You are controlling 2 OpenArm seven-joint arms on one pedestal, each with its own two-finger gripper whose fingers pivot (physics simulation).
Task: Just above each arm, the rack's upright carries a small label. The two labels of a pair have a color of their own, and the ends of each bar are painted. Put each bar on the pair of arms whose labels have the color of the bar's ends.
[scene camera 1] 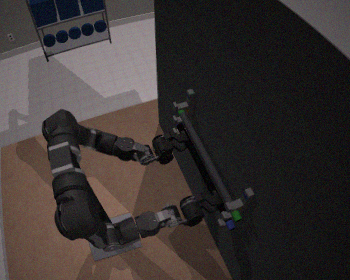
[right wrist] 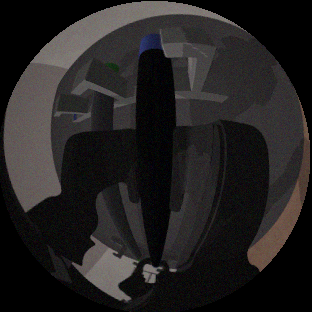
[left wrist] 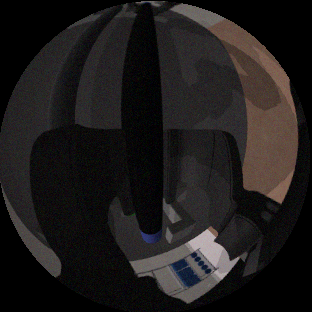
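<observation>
The blue-ended bar runs through both grippers. My left gripper is shut on it near its upper end in scene camera 1. My right gripper is shut on it near its lower end. Its blue ends show beside a grey rack arm, not inside the arm's hook. The green-ended bar lies on another pair of arms. A small blue label shows by the outer arm. Other labels are hidden or too dark to tell.
The outermost rack arms carry no bar. The green-ended bar lies close alongside the held bar. A large dark panel stands behind the rack. A shelf with blue bins stands at the upper left.
</observation>
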